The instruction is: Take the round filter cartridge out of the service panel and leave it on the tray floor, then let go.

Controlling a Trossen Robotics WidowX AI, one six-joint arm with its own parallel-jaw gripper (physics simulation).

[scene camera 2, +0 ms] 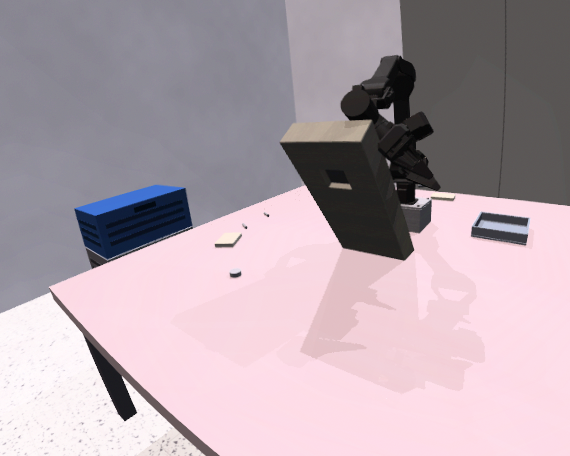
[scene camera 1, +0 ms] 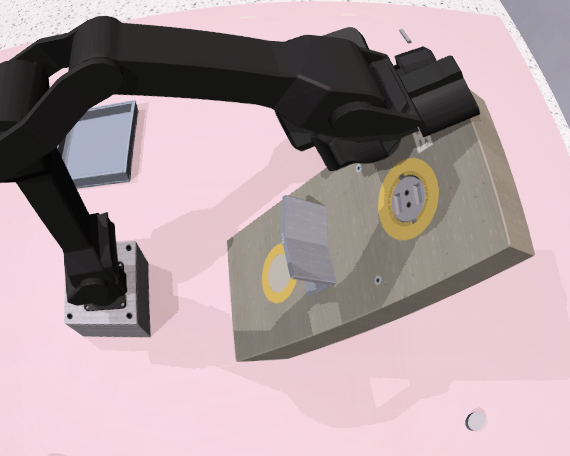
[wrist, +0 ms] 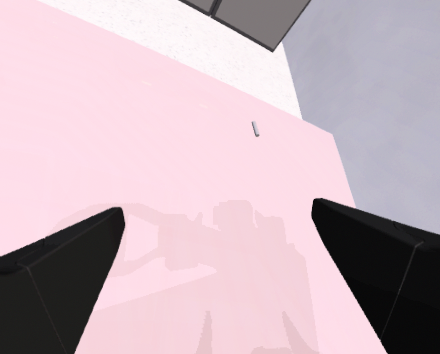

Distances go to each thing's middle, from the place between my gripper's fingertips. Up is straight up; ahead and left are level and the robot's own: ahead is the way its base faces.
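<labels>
The grey tray (scene camera 1: 98, 150) sits 41 cm behind my hand, 11 cm to the left of it and 22 cm below it. As for the service panel (scene camera 1: 481, 224), I find it 5 cm ahead of my hand, 19 cm to the right and 7 cm above. The round filter cartridge (scene camera 1: 408, 198) is 19 cm to the right of my hand as well, 1 cm ahead of it and 3 cm above it.
</labels>
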